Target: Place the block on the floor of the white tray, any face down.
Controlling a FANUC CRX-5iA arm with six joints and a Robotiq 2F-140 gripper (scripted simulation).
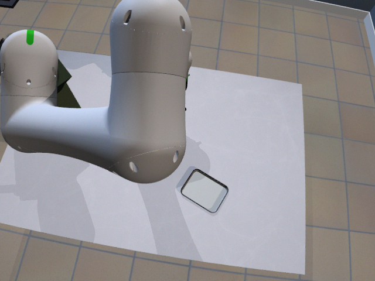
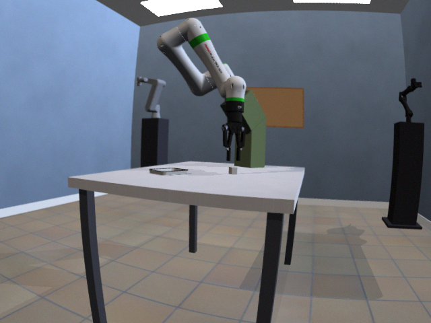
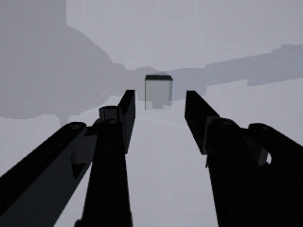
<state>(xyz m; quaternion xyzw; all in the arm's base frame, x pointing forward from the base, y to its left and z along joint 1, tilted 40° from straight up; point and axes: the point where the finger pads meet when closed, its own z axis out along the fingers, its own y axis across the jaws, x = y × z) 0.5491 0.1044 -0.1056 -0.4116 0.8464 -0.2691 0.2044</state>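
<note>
The pale grey block lies 80 mm below my hand. From my hand the other things lie so: white tray 270 mm to the right, 190 mm ahead, 90 mm below.
</note>
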